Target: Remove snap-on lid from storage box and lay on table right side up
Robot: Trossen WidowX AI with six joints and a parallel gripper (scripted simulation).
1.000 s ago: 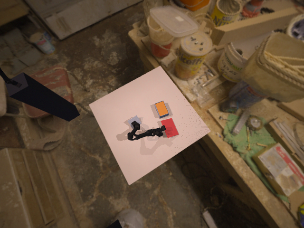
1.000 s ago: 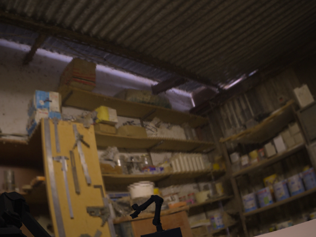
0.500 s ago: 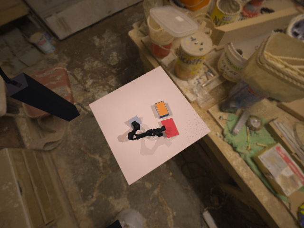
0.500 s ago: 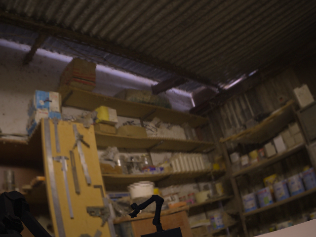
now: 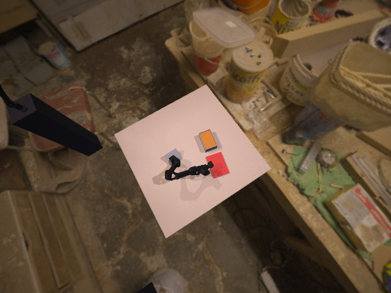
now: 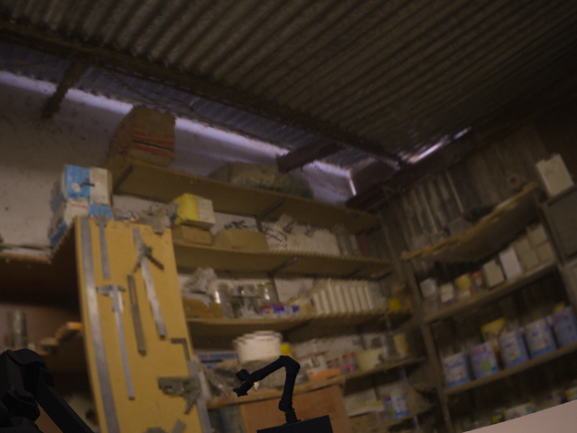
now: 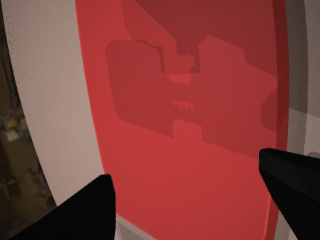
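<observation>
Right now the red lid is 70 mm ahead of my gripper tip, 50 mm below it and 20 mm to the right of it. Round my gripper tip: storage box: 260 mm to the left, 140 mm ahead, 10 mm below.
</observation>
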